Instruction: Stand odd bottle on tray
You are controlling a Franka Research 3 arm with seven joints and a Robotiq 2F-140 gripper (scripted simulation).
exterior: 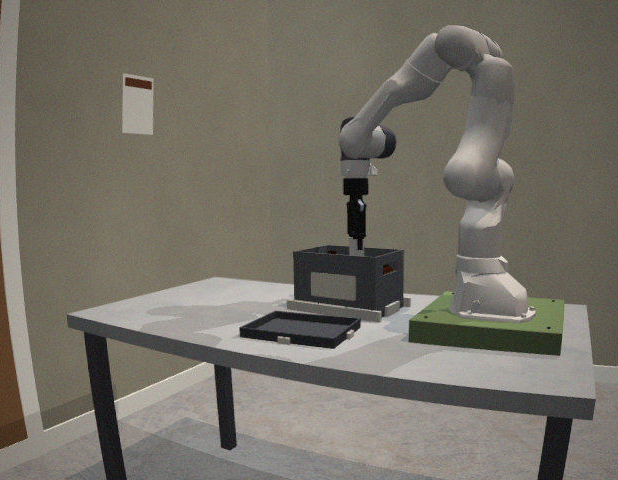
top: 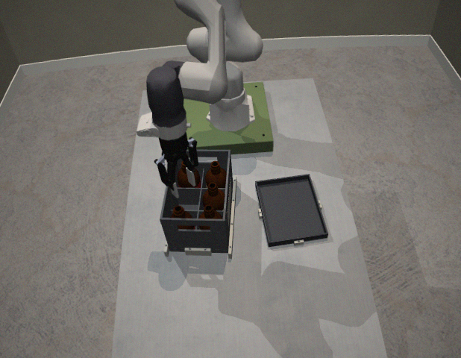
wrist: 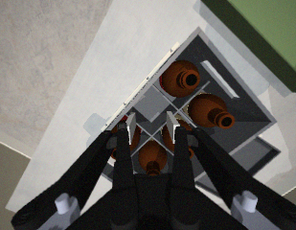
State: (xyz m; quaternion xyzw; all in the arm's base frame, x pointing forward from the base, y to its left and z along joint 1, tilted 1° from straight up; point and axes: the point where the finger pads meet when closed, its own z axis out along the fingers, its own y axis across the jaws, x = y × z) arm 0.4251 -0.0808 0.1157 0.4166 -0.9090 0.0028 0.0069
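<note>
The dark grey crate lies 90 mm below my hand and 40 mm to the left of it. From my hand the other things lie so: black tray (330 mm to the left, 160 mm below, 50 mm behind); glass bottle (90 mm below, 90 mm ahead); brown bottle (90 mm below, 90 mm behind, 10 mm to the right).
</note>
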